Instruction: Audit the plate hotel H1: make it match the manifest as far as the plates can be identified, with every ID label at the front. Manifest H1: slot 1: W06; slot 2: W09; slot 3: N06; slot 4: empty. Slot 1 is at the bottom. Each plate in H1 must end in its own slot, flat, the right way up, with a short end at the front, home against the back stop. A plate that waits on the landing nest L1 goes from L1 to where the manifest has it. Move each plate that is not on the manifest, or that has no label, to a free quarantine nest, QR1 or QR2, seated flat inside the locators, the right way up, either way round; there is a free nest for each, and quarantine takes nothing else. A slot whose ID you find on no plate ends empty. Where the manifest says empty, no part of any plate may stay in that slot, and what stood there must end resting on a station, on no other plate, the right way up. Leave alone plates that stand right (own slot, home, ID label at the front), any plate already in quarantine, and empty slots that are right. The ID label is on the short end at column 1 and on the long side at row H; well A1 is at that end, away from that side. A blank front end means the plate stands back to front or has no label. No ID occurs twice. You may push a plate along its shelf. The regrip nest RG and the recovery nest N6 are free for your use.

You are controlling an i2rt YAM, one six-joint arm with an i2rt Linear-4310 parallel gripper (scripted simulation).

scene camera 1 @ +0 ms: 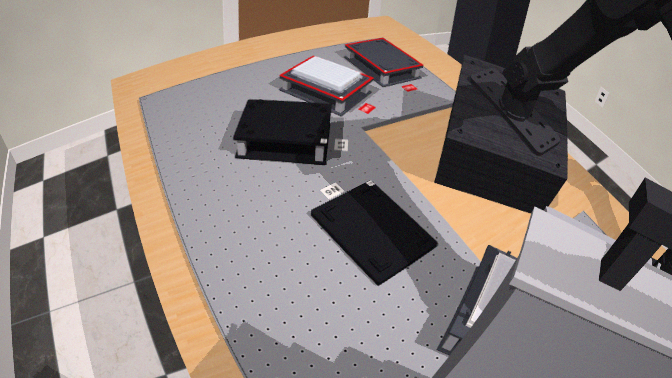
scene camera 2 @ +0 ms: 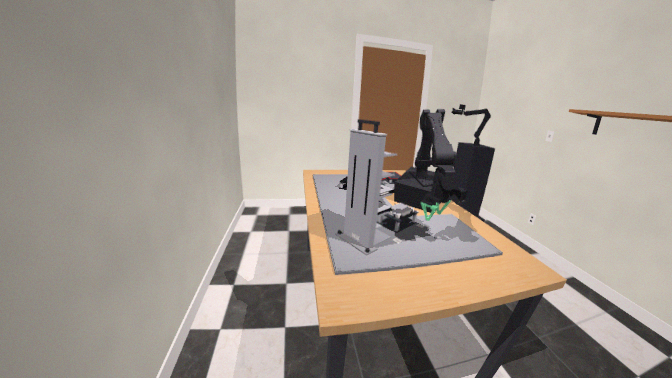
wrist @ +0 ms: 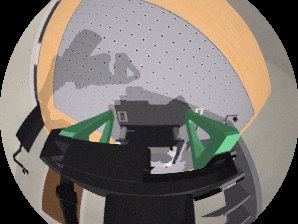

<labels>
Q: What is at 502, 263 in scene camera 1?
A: A white plate.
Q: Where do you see a plate hotel H1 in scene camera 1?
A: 515, 326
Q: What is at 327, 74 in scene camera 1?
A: A white plate.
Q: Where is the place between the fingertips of my gripper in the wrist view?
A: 149, 113
</labels>
